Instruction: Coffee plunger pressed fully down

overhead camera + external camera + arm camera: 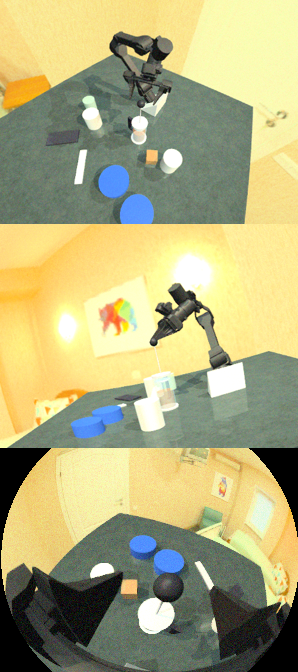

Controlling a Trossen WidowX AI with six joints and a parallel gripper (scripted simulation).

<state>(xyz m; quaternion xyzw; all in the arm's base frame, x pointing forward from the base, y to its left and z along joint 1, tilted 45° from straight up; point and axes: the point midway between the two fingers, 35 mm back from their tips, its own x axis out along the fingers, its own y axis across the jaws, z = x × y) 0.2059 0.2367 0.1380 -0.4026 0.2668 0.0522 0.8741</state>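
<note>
My gripper tip is now 140 mm above the coffee press and 20 mm to the left of it. The rest, counted from my gripper tip: mint cylinder 350 mm to the right, 230 mm below, 20 mm ahead; then white bar 280 mm ahead, 270 mm below, 120 mm to the right; then orange cube 250 mm below, 120 mm to the left, 60 mm ahead.
</note>
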